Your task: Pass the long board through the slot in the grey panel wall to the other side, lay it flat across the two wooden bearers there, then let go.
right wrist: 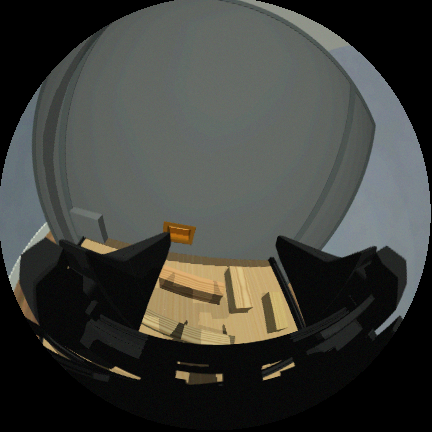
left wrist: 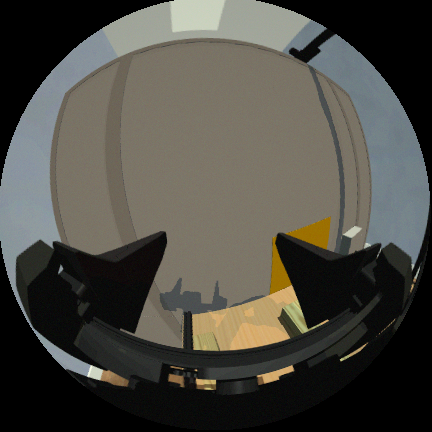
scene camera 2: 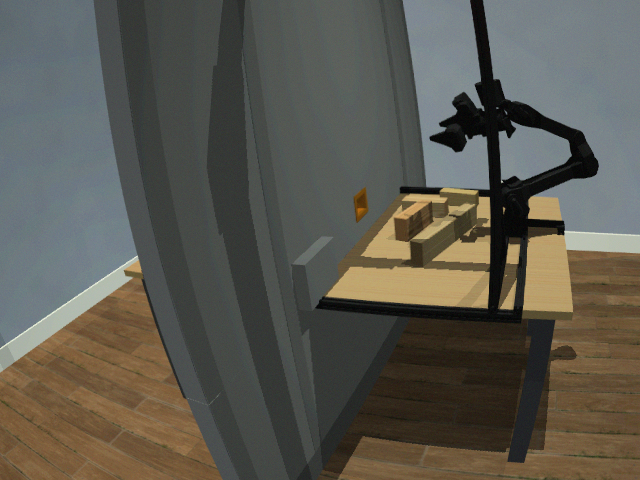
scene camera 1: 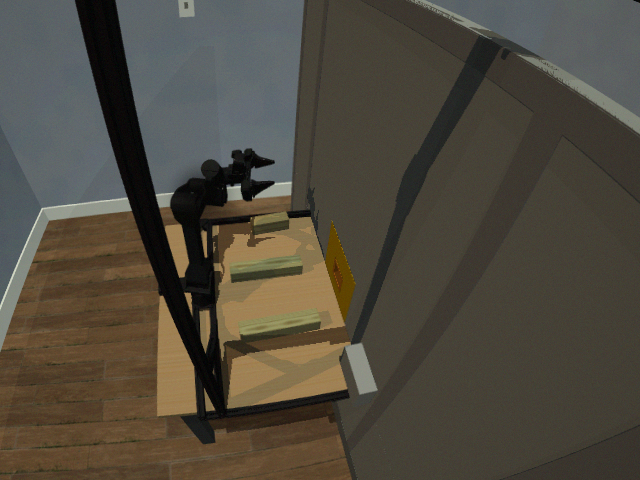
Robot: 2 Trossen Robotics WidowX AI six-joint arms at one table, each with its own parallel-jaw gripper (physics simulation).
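Places are measured from the left arm's base along level axes (x ahead, y right, z down), in centimetres.
Pixels of known places: left gripper, fingertip midpoint: (left wrist: 222, 238) (scene camera 1: 274, 171); right gripper, fingertip midpoint: (right wrist: 225, 240) (scene camera 2: 434, 131); left arm's base at its link origin: (scene camera 1: 203, 299); right arm's base at its link origin: (scene camera 2: 515, 232).
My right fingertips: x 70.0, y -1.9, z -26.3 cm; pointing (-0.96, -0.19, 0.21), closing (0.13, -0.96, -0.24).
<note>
Ahead of a thing's pixels: the offset from my right fingertips to its top centre. "pt": to the spot under its first point.
The long board @(dx +2.6, dy +5.7, dz +22.3 cm) (scene camera 2: 439, 240) (right wrist: 162, 324), pale wood, lies on the table at the right arm's side of the panel wall (scene camera 2: 330, 129) (scene camera 1: 413, 232). An orange frame (scene camera 2: 356, 205) (right wrist: 167, 226) surrounds the slot there. On the other side a yellow plate @(pt dx -26.9, dy +13.2, dz +14.1 cm) (scene camera 1: 348, 289) (left wrist: 320, 232) surrounds the slot. Two greenish bearers, one farther @(dx -48.2, dy -7.9, dz +23.5 cm) (scene camera 1: 266, 269) (left wrist: 294, 316) and one nearer @(dx -47.3, dy +15.0, dz +23.5 cm) (scene camera 1: 279, 325), lie apart there. My left gripper (scene camera 1: 273, 172) (left wrist: 222, 238) is open and empty, above the table's far end. My right gripper (scene camera 2: 435, 131) (right wrist: 225, 240) is open and empty, high above the wood pieces.
A reddish block @(dx -8.2, dy -1.2, dz +21.9 cm) (scene camera 2: 408, 227) (right wrist: 192, 289) lies between the long board and wall. Two shorter pale blocks @(dx +1.3, dy -25.1, dz +23.8 cm) (scene camera 2: 459, 197) @(dx -8.1, dy -14.7, dz +23.5 cm) (right wrist: 239, 287) lie beyond it. A short block @(dx -44.0, dy -29.8, dz +23.2 cm) (scene camera 1: 270, 223) (left wrist: 206, 342) lies beyond the bearers. A grey box (scene camera 1: 360, 369) (scene camera 2: 315, 268) juts from the wall. Black posts rise beside both arms.
</note>
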